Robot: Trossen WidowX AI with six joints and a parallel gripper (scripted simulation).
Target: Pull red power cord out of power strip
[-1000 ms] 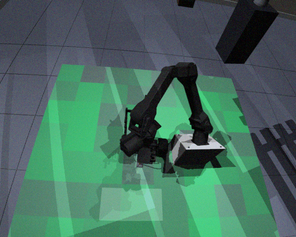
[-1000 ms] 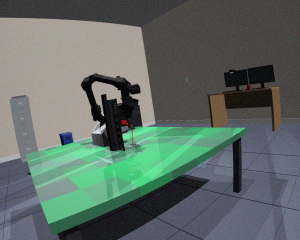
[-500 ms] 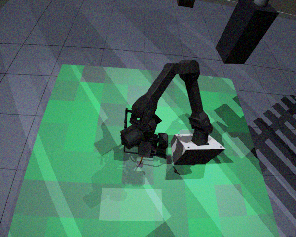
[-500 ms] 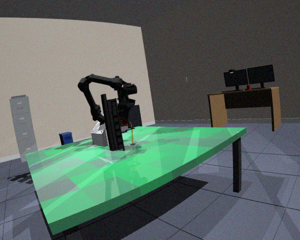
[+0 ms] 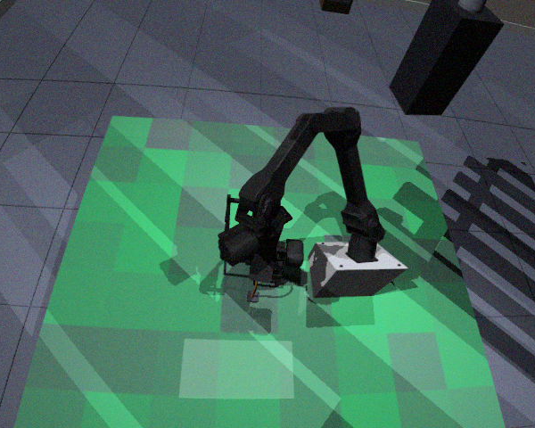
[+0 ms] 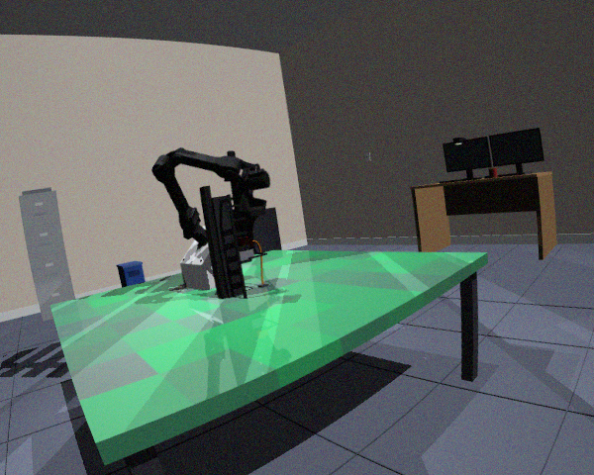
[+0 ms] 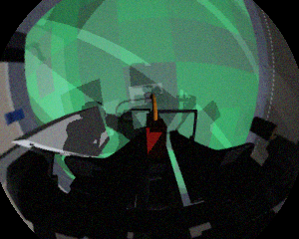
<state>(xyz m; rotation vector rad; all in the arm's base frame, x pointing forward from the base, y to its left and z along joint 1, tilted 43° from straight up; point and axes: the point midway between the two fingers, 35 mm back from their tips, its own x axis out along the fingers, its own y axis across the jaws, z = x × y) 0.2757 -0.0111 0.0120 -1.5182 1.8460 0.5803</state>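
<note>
Now: gripper tip 30 mm to the left of the red plug.
</note>
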